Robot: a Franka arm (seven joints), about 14 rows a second.
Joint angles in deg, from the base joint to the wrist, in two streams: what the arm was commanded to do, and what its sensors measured. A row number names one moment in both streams.
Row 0, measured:
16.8 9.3 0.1 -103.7 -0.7 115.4 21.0
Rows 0 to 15, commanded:
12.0 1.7 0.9 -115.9 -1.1 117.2 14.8
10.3 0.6 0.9 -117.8 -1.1 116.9 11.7
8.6 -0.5 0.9 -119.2 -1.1 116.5 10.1
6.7 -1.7 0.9 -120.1 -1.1 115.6 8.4
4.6 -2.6 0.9 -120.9 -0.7 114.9 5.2
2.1 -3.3 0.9 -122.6 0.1 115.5 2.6
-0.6 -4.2 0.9 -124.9 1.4 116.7 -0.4
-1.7 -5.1 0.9 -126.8 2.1 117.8 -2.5
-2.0 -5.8 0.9 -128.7 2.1 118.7 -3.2
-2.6 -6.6 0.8 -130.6 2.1 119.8 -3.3
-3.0 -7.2 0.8 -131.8 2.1 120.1 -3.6
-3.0 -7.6 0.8 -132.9 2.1 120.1 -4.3
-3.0 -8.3 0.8 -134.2 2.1 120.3 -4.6
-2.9 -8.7 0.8 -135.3 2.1 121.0 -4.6
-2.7 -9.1 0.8 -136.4 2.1 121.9 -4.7
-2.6 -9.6 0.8 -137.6 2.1 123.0 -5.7
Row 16, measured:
-2.3 -6.7 0.5 -133.6 1.0 120.4 -3.1
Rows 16 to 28, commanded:
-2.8 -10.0 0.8 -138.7 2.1 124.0 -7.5
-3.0 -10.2 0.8 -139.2 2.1 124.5 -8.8
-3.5 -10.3 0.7 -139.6 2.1 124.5 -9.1
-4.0 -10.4 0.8 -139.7 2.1 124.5 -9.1
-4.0 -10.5 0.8 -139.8 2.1 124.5 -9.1
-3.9 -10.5 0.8 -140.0 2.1 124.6 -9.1
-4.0 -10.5 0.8 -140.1 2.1 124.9 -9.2
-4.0 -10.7 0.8 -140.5 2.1 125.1 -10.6
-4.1 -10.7 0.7 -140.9 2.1 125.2 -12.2
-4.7 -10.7 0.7 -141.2 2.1 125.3 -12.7
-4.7 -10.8 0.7 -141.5 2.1 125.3 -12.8
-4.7 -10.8 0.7 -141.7 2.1 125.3 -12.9
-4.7 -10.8 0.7 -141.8 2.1 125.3 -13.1
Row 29, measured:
-3.7 -9.2 0.2 -139.8 1.0 124.0 -11.0
